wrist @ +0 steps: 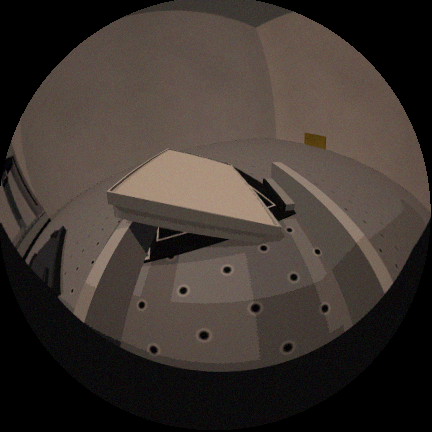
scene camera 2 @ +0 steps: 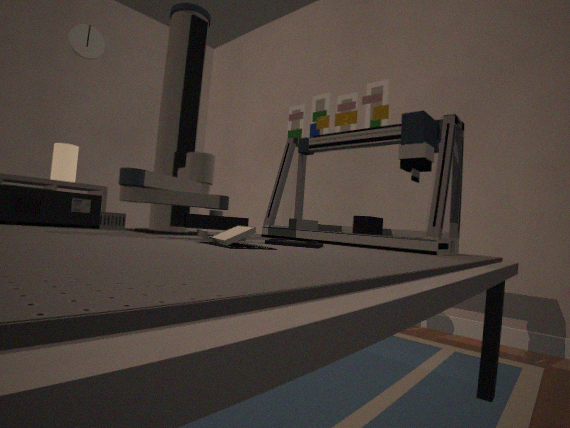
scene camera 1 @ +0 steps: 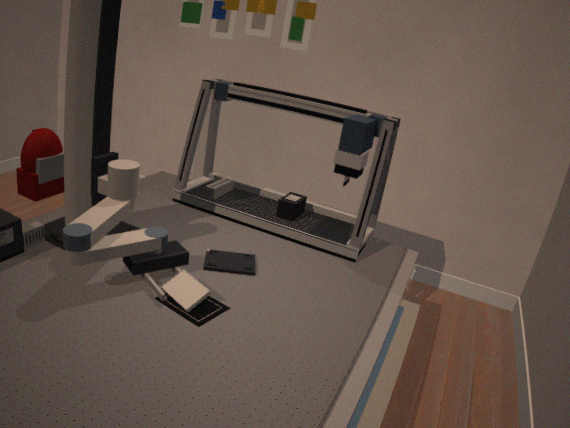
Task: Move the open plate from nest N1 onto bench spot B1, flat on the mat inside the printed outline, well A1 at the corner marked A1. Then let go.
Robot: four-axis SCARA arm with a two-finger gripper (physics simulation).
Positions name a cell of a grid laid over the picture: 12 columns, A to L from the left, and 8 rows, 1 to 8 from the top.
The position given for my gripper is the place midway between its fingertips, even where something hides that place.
My gripper (scene camera 1: D6) touches a white well plate (scene camera 1: D6). Further things: a black mat with printed outline (scene camera 1: E6).
The white well plate also shows in the wrist view (wrist: E4). My gripper also shows in the wrist view (wrist: G4) and in scene camera 2 (scene camera 2: E5). The black mat with printed outline shows as well in the wrist view (wrist: E5).
